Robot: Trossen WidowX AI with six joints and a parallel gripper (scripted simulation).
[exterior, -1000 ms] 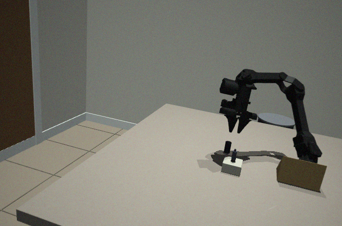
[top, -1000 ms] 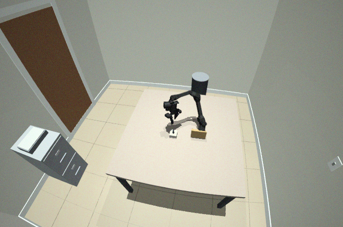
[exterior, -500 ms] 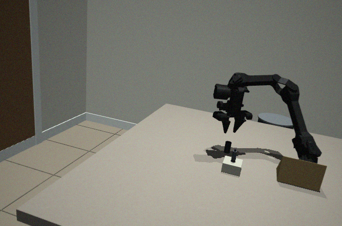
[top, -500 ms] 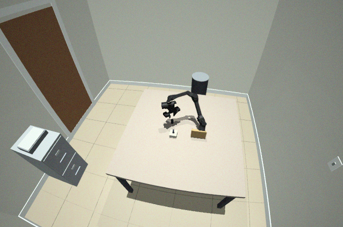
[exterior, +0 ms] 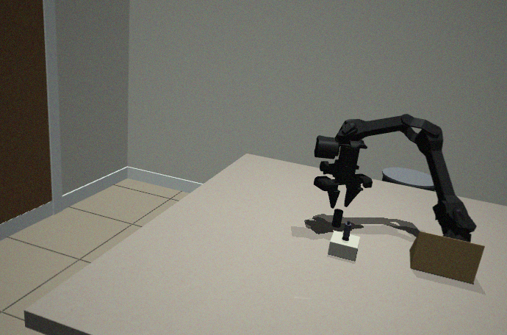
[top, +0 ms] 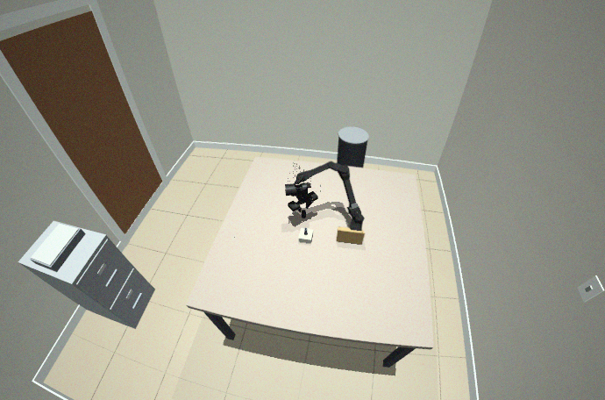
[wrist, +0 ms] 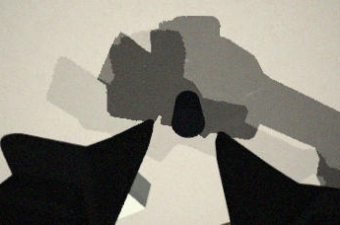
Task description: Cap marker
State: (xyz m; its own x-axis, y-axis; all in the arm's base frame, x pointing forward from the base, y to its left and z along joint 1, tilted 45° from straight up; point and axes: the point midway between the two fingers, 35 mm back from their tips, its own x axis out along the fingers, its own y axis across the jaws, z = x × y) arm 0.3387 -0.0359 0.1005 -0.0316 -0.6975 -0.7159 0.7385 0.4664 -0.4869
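Now: the dark cap 4 cm below my gripper tip. Also, from my gripper tip: pale grey holder block: 4 cm behind, 16 cm to the left, 5 cm below.
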